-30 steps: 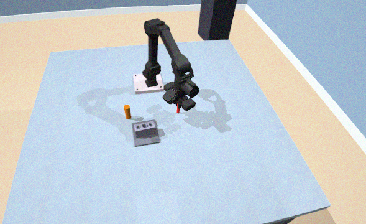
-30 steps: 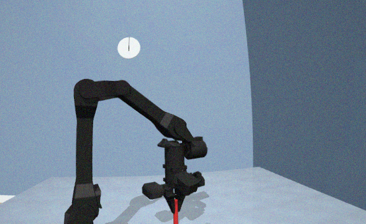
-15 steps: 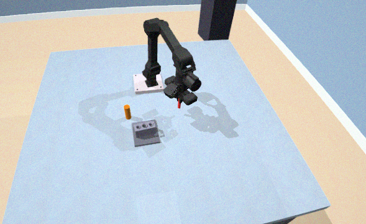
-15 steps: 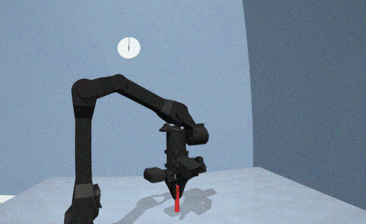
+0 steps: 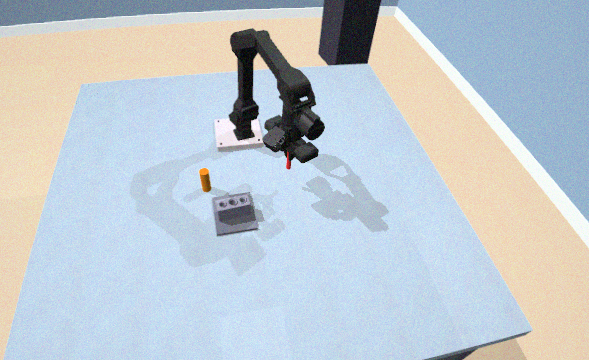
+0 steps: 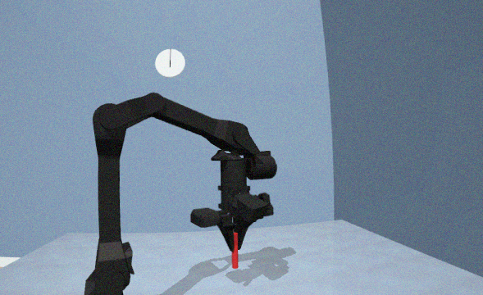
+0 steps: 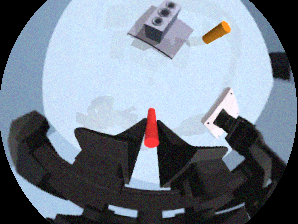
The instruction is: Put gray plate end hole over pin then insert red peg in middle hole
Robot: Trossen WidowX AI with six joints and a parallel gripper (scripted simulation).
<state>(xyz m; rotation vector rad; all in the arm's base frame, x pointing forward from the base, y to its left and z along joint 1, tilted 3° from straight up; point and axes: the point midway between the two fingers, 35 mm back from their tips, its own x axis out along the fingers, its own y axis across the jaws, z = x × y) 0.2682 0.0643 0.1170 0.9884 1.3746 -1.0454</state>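
Right now the plate is 20 cm to the right of my gripper tip, 7 cm below it and 6 cm ahead of it. Also, from my gripper tip: gray square base (18 cm to the right, 10 cm below, 6 cm ahead).
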